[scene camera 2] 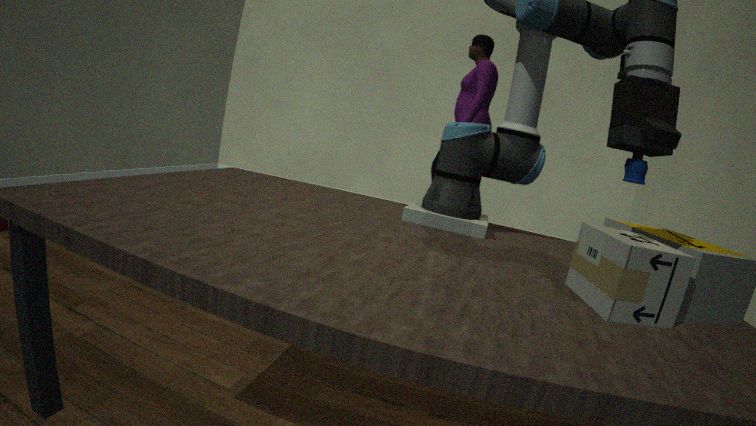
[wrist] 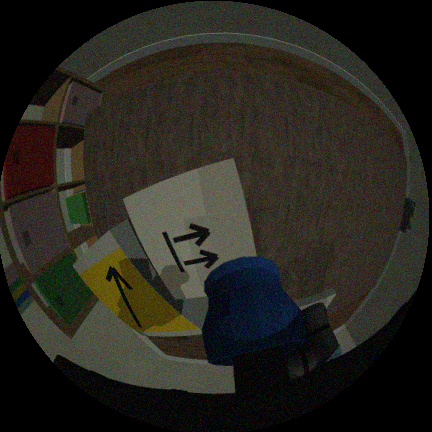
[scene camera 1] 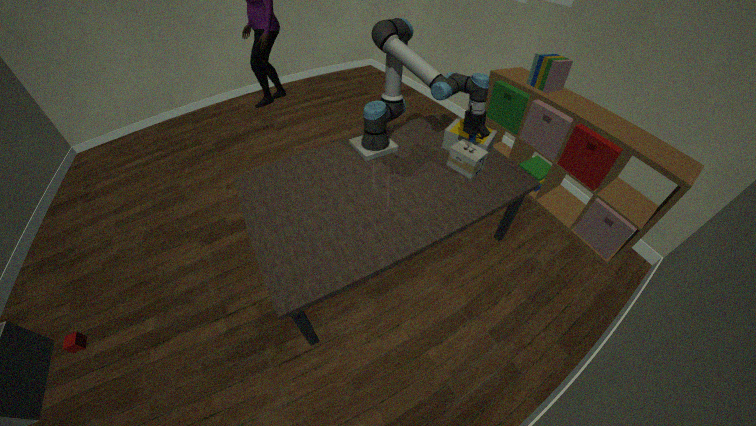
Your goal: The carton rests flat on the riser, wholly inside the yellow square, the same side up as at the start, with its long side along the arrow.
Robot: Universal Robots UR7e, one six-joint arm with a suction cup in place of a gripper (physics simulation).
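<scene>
The white carton (scene camera 1: pixel 465 162) (scene camera 2: pixel 608 275) (wrist: pixel 215 200) with tan tape stands upright on the table, close beside the white riser (scene camera 1: pixel 451 138) (scene camera 2: pixel 719 291) (wrist: pixel 127 237). Its top carries two black arrows and a line. The riser's top bears the yellow square (scene camera 1: pixel 456 128) (scene camera 2: pixel 719 248) (wrist: pixel 100 279) with a black arrow; no carton is on it. My gripper (scene camera 1: pixel 472 138) (scene camera 2: pixel 634 183) (wrist: pixel 240 270), a blue suction cup pointing down, hangs in the air above the carton and riser area. It is open and holds nothing. In the wrist view it hides one corner of the carton.
The brown table (scene camera 1: pixel 359 222) (scene camera 2: pixel 317 264) bears the robot's white base plate (scene camera 1: pixel 370 153) (scene camera 2: pixel 444 221). A wooden shelf unit (scene camera 1: pixel 634 137) with coloured bins stands beyond the riser. A person in purple (scene camera 1: pixel 261 15) (scene camera 2: pixel 478 89) stands behind the robot.
</scene>
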